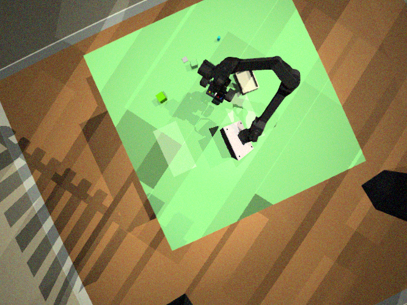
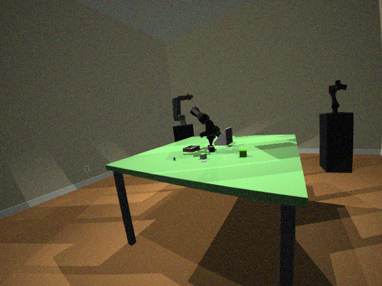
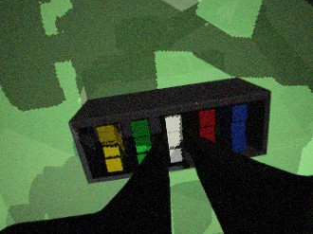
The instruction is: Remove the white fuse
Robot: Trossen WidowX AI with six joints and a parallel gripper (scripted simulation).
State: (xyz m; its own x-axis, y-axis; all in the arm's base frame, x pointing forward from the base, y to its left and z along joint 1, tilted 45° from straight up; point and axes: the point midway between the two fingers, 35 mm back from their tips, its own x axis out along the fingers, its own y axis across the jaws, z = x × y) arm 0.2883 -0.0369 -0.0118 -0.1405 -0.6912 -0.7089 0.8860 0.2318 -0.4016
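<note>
Right now the white fuse is 2 cm below my gripper tip. The rest, counted from my gripper tip: green fuse 2 cm below, 2 cm ahead, 1 cm to the left; then red fuse 2 cm below, 2 cm behind, 1 cm to the right; then yellow fuse 3 cm ahead, 2 cm to the left, 2 cm below.
</note>
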